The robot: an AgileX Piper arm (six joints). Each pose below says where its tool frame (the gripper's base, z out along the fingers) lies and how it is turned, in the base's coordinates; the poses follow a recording.
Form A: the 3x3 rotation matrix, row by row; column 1 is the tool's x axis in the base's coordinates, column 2 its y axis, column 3 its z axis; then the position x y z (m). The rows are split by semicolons.
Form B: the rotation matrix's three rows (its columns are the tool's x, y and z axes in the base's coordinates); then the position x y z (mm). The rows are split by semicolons. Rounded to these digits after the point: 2 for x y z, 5 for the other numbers.
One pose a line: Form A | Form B
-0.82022 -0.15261 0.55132; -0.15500 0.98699 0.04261; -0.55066 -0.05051 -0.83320; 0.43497 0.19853 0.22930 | -0.82022 -0.15261 0.55132; -0.15500 0.98699 0.04261; -0.55066 -0.05051 -0.83320; 434.97 198.53 229.30
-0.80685 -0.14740 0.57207; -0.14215 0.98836 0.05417; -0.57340 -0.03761 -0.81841; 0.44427 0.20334 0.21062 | -0.80685 -0.14740 0.57207; -0.14215 0.98836 0.05417; -0.57340 -0.03761 -0.81841; 444.27 203.34 210.62
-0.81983 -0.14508 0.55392; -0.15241 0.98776 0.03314; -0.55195 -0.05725 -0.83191; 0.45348 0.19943 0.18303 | -0.81983 -0.14508 0.55392; -0.15241 0.98776 0.03314; -0.55195 -0.05725 -0.83191; 453.48 199.43 183.03
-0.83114 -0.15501 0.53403; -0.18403 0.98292 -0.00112; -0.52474 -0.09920 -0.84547; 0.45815 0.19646 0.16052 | -0.83114 -0.15501 0.53403; -0.18403 0.98292 -0.00112; -0.52474 -0.09920 -0.84547; 458.15 196.46 160.52
